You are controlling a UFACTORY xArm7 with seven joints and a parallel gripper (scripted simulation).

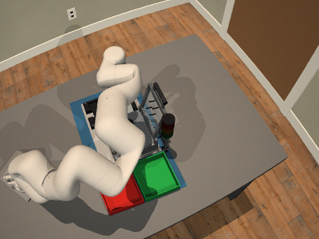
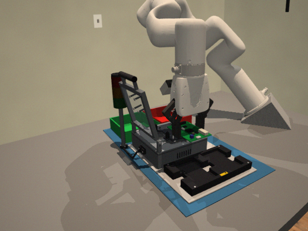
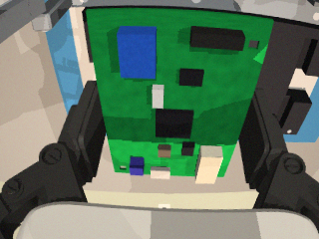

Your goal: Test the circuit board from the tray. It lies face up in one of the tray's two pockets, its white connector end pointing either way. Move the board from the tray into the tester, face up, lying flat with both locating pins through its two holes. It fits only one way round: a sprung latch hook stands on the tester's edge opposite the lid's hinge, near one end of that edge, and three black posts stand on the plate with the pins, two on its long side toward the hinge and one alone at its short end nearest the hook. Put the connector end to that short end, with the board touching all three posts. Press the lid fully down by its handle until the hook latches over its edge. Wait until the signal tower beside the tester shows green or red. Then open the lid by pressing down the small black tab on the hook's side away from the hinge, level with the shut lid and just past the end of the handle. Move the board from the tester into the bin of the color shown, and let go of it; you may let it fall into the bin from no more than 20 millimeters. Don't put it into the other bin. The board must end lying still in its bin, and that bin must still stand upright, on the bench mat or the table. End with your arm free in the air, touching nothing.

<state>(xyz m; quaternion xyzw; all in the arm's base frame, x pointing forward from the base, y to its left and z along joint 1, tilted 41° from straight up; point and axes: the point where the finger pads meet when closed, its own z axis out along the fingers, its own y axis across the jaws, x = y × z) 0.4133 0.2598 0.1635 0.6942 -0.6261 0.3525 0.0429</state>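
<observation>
The tester plate lies 11 cm to the right of my hand, 6 cm below it and 3 cm behind it. Also, from my hand: clear lid 12 cm to the right, 9 cm ahead, 6 cm above; green bin 32 cm to the right, 11 cm below, 1 cm ahead; latch hook 9 cm behind, 6 cm to the right, 4 cm below.
</observation>
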